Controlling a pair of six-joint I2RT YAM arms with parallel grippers.
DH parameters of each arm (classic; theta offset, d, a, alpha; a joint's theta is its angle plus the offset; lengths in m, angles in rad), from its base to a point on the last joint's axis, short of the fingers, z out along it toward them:
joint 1: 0 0.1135 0.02 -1.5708
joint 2: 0 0 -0.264 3.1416
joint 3: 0.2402 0 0.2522 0
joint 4: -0.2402 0 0.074 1.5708
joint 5: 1.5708 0 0 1.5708
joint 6: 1.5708 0.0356 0 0
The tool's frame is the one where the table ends.
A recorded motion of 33 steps. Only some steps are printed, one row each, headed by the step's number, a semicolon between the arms.
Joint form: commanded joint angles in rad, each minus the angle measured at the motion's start. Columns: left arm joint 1, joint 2, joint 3, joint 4, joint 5, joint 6; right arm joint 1, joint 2, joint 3, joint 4, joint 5, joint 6.
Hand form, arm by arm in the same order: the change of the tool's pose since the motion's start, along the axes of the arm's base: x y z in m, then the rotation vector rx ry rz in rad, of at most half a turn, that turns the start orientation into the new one. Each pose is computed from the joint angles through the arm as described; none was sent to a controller.
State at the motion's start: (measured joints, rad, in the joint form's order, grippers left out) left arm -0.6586 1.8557 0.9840 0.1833 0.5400 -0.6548; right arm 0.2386 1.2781 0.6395 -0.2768 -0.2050 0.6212
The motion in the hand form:
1: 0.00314 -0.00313 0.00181 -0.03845 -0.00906 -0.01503; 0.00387 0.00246 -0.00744 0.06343 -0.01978 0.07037
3: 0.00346 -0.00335 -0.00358 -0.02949 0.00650 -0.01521; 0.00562 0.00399 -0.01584 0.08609 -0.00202 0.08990
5: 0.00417 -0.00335 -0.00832 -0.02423 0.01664 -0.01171; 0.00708 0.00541 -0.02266 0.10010 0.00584 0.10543
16: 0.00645 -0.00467 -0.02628 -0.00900 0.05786 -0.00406; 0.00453 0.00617 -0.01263 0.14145 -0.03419 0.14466
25: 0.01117 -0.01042 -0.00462 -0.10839 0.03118 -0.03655; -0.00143 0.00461 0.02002 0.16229 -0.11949 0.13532
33: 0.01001 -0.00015 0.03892 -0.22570 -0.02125 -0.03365; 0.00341 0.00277 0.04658 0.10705 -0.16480 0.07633
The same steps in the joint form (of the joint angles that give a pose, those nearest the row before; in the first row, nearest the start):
1: 0.0008 0.0114 0.0083 0.0399 0.0278 -0.0114; -0.0070 0.0314 -0.0218 0.0807 -0.0927 -0.0261
3: 0.0010 0.0259 0.0085 0.0372 0.0297 -0.0131; -0.0070 0.0642 -0.0332 0.1126 -0.1253 -0.0261
5: 0.0020 0.0393 0.0075 0.0422 0.0292 -0.0166; -0.0056 0.0913 -0.0434 0.1447 -0.1461 -0.0282
16: 0.0032 0.0936 0.0083 0.0623 0.0329 -0.0327; -0.0070 0.0500 -0.0445 0.1497 -0.1962 -0.0375
25: 0.0036 0.0670 0.0326 0.1156 0.0953 -0.0713; -0.0070 -0.0645 -0.0080 0.0919 -0.1915 -0.0202
33: 0.0262 -0.0491 0.0192 0.1608 0.1412 -0.1319; -0.0070 -0.0926 0.0773 0.0111 -0.1046 -0.0171

